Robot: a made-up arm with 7 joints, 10 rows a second.
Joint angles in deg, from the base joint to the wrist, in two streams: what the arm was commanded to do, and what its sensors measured. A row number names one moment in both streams.
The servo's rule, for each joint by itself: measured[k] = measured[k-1] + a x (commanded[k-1-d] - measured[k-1]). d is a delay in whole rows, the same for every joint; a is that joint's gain. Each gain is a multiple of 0.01, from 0.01 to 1. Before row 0 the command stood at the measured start. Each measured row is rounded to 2 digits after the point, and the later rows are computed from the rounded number. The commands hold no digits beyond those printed.
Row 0, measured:
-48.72 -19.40 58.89 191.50 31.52 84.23 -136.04
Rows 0 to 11, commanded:
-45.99 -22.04 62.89 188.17 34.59 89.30 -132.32
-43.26 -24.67 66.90 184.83 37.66 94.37 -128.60
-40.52 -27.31 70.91 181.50 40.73 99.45 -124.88
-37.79 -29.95 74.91 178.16 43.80 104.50 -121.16
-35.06 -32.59 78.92 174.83 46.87 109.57 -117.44
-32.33 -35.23 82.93 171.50 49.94 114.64 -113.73
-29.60 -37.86 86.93 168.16 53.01 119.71 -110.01
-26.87 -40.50 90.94 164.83 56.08 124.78 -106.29
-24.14 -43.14 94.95 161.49 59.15 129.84 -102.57
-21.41 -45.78 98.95 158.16 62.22 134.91 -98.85
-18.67 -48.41 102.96 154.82 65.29 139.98 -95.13
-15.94 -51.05 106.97 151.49 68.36 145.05 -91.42
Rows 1 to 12, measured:
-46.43 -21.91 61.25 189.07 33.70 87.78 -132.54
-43.77 -24.53 64.58 185.97 36.51 92.39 -128.84
-41.04 -27.17 68.31 182.71 39.51 97.33 -125.12
-38.31 -29.81 72.20 179.39 42.56 102.35 -121.40
-35.58 -32.45 76.16 176.06 45.62 107.40 -117.68
-32.85 -35.09 80.15 172.73 48.69 112.47 -113.97
-30.12 -37.72 84.15 169.39 51.76 117.54 -110.25
-27.39 -40.36 88.16 166.06 54.83 122.61 -106.53
-24.66 -43.00 92.17 162.72 57.90 127.67 -102.81
-21.93 -45.64 96.17 159.39 60.97 132.74 -99.09
-19.19 -48.27 100.18 156.05 64.04 137.81 -95.37
-16.46 -50.91 104.19 152.72 67.11 142.88 -91.66
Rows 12 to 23, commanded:
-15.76 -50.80 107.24 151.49 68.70 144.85 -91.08
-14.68 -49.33 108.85 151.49 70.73 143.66 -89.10
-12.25 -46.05 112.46 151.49 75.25 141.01 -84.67
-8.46 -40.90 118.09 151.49 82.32 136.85 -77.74
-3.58 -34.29 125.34 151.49 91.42 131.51 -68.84
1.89 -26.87 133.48 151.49 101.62 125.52 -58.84
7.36 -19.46 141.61 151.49 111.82 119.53 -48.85
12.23 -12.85 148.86 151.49 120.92 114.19 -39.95
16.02 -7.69 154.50 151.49 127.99 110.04 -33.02
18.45 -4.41 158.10 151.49 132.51 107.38 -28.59
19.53 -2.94 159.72 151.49 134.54 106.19 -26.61
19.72 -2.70 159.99 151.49 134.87 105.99 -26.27
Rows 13 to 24, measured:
-15.87 -50.81 105.99 151.82 68.24 144.26 -91.11
-14.87 -49.40 107.68 151.58 70.01 143.84 -89.22
-12.67 -46.22 110.50 151.51 73.73 141.86 -84.94
-9.13 -41.17 114.98 151.50 79.83 138.35 -78.17
-4.47 -34.63 121.09 151.49 88.06 133.56 -69.40
0.87 -27.26 128.40 151.49 97.69 127.93 -59.47
6.32 -19.85 136.19 151.49 107.72 122.05 -49.49
11.28 -13.20 143.67 151.49 117.09 116.55 -40.52
15.26 -7.97 150.06 151.49 124.83 111.99 -33.47
17.94 -4.59 154.80 151.49 130.28 108.76 -28.88
19.28 -3.02 157.70 151.49 133.30 106.96 -26.75
19.65 -2.72 159.05 151.49 134.41 106.28 -26.30

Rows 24 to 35, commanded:
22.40 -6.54 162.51 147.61 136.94 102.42 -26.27
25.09 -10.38 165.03 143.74 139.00 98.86 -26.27
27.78 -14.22 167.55 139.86 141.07 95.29 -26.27
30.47 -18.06 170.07 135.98 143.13 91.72 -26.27
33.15 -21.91 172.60 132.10 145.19 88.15 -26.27
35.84 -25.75 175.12 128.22 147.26 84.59 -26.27
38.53 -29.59 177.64 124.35 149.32 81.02 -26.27
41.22 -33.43 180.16 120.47 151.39 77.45 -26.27
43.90 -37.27 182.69 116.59 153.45 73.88 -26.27
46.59 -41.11 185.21 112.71 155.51 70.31 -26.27
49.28 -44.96 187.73 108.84 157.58 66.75 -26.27
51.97 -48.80 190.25 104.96 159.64 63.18 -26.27
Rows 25 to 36, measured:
21.96 -6.35 161.09 148.66 136.21 103.58 -26.27
24.59 -10.18 163.41 145.07 138.19 100.28 -26.27
27.27 -14.02 165.85 141.27 140.23 96.79 -26.27
29.96 -17.86 168.34 137.41 142.29 93.24 -26.27
32.64 -21.71 170.85 133.53 144.35 89.68 -26.27
35.33 -25.55 173.37 129.65 146.42 86.12 -26.27
38.02 -29.39 175.89 125.78 148.48 82.55 -26.27
40.71 -33.23 178.41 121.90 150.55 78.98 -26.27
43.39 -37.07 180.94 118.02 152.61 75.41 -26.27
46.08 -40.91 183.46 114.14 154.67 71.84 -26.27
48.77 -44.76 185.98 110.27 156.74 68.28 -26.27
51.46 -48.60 188.50 106.39 158.80 64.71 -26.27

